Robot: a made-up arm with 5 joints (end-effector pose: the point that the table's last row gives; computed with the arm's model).
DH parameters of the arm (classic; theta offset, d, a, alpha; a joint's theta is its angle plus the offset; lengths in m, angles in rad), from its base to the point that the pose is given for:
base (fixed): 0 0.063 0 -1.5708
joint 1: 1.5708 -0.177 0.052 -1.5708
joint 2: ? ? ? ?
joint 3: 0 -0.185 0.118 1.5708
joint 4: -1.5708 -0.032 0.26 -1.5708
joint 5: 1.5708 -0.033 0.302 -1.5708
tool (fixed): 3.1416 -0.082 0 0
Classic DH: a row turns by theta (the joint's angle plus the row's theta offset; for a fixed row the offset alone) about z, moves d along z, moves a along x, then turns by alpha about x.
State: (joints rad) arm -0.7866 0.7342 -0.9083 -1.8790 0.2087
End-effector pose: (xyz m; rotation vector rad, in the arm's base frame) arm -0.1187 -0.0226 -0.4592 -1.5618 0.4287 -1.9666
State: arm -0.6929 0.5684 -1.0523 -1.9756 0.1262
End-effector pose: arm -0.1746 0.0625 -0.4027 -1.5799 0.6282 -1.7749
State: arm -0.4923 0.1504 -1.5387 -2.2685 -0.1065
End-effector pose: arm -0.2413 0.2322 -0.1036 -1.4883 1.2640 -1.1601
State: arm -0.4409 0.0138 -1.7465 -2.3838 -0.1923
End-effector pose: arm -0.2186 0.2387 0.0364 -1.3842 1.4935 -0.8939
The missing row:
joint 2: -1.5708 0.134 0.083 1.5708
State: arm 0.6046 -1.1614 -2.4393 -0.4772 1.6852
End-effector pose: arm -0.0340 -0.0419 0.0170 -1.0409 -1.4047 1.1907
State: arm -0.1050 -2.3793 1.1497 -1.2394 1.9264
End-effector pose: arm -0.2918 -0.1861 0.1792 0.7326 0.4933 0.6679
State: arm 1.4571 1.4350 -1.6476 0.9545 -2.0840
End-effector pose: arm 0.0610 -0.6827 -0.2753 -0.5823 -2.1399 0.5318
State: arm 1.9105 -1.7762 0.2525 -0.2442 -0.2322
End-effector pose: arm 0.1982 0.3864 0.4469 0.9161 1.0873 -1.3492
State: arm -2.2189 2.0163 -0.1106 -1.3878 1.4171
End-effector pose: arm 0.3286 -0.4126 -0.0358 -0.8533 -0.1026 2.7560
